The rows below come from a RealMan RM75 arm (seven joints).
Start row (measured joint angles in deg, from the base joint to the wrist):
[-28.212, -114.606, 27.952, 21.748, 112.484, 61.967, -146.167]
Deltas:
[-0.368, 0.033, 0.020, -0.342, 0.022, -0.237, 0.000]
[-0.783, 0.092, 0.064, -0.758, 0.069, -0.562, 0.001]
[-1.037, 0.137, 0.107, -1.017, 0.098, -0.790, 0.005]
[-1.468, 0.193, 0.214, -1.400, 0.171, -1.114, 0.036]
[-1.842, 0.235, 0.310, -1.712, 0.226, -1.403, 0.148]
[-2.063, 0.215, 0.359, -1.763, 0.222, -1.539, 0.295]
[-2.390, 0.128, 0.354, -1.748, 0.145, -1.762, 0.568]
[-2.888, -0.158, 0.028, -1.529, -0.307, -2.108, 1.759]
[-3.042, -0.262, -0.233, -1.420, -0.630, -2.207, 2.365]
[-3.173, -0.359, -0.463, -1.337, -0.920, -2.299, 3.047]
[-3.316, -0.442, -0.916, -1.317, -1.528, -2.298, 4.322]
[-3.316, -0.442, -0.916, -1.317, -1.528, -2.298, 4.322]
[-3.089, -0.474, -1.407, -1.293, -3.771, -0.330, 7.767]
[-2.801, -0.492, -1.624, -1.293, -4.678, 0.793, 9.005]
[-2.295, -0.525, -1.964, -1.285, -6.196, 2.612, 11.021]
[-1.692, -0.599, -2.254, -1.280, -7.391, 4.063, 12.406]
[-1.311, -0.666, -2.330, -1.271, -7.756, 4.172, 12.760]
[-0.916, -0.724, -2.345, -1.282, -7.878, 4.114, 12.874]
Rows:
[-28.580, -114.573, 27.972, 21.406, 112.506, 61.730, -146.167]
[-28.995, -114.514, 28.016, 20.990, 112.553, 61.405, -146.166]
[-29.249, -114.469, 28.059, 20.731, 112.582, 61.177, -146.162]
[-29.680, -114.413, 28.166, 20.348, 112.655, 60.853, -146.131]
[-30.054, -114.371, 28.262, 20.036, 112.710, 60.564, -146.019]
[-30.275, -114.391, 28.311, 19.985, 112.706, 60.428, -145.872]
[-30.602, -114.478, 28.306, 20.000, 112.629, 60.205, -145.599]
[-31.100, -114.764, 27.980, 20.219, 112.177, 59.859, -144.408]
[-31.254, -114.868, 27.719, 20.328, 111.854, 59.760, -143.802]
[-31.385, -114.965, 27.489, 20.411, 111.564, 59.668, -143.120]
[-31.528, -115.048, 27.036, 20.431, 110.956, 59.669, -141.845]
[-31.528, -115.048, 27.036, 20.431, 110.956, 59.669, -141.845]
[-31.301, -115.080, 26.545, 20.455, 108.713, 61.637, -138.400]
[-31.013, -115.098, 26.328, 20.455, 107.806, 62.760, -137.162]
[-30.507, -115.131, 25.988, 20.463, 106.288, 64.579, -135.146]
[-29.904, -115.205, 25.698, 20.468, 105.093, 66.030, -133.761]
[-29.523, -115.272, 25.622, 20.477, 104.728, 66.139, -133.407]
[-29.128, -115.330, 25.607, 20.466, 104.606, 66.081, -133.293]

